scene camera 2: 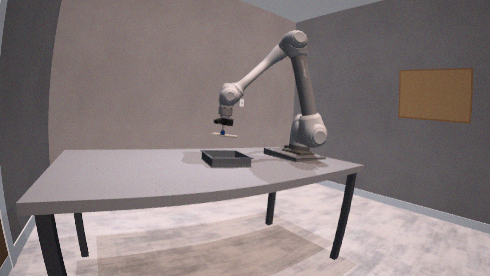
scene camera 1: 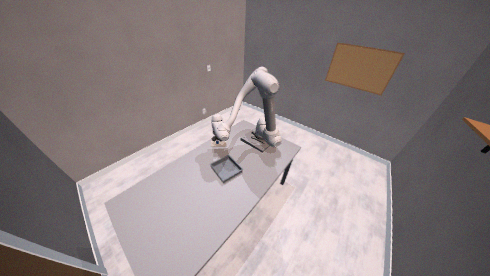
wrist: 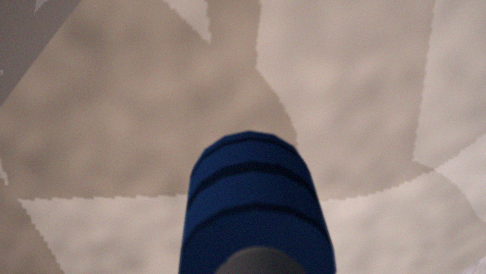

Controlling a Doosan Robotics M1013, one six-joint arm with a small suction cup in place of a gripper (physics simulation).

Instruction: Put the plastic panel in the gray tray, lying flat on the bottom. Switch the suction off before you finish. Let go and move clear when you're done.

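Places are measured from the arm's base along level axes (x ahead, y right, z down), in millimetres.
Pixels of known places: hand, tool point: (scene camera 2: 222, 136) (scene camera 1: 217, 143) (wrist: 249, 166); arm's base, link origin: (scene camera 2: 298, 152) (scene camera 1: 260, 137).
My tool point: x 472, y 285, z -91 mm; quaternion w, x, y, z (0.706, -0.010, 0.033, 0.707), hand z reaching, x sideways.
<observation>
Ahead of a thing's pixels: the offset from my tool point to its top centre. Level surfaces: height alone.
The plastic panel {dz -16, dx -14, dy -6 mm} (scene camera 1: 222, 144) (scene camera 2: 231, 135) (wrist: 125, 100) is a thin, pale beige sheet. It hangs in the air, roughly level, on my blue suction cup (scene camera 1: 217, 142) (scene camera 2: 223, 132) (wrist: 247, 137). The cup touches its upper face, and the panel fills most of the wrist view, with shadows across it. The gray tray {dz +70, dx +151, dy -230 mm} (scene camera 1: 233, 176) (scene camera 2: 230, 162) is a shallow open box on the table. In scene camera 2 the panel is above the tray's height with a clear gap; in scene camera 1 it shows behind the tray, towards the table's far edge. The panel's underside is hidden.
The gray table {dz +120 mm} (scene camera 1: 165, 210) (scene camera 2: 125, 175) carries the tray and the arm's dark base plate (scene camera 1: 254, 143) (scene camera 2: 287, 154), which is to the right of the tray in scene camera 2. A brown board (scene camera 1: 365, 68) (scene camera 2: 435, 95) is on the wall.
</observation>
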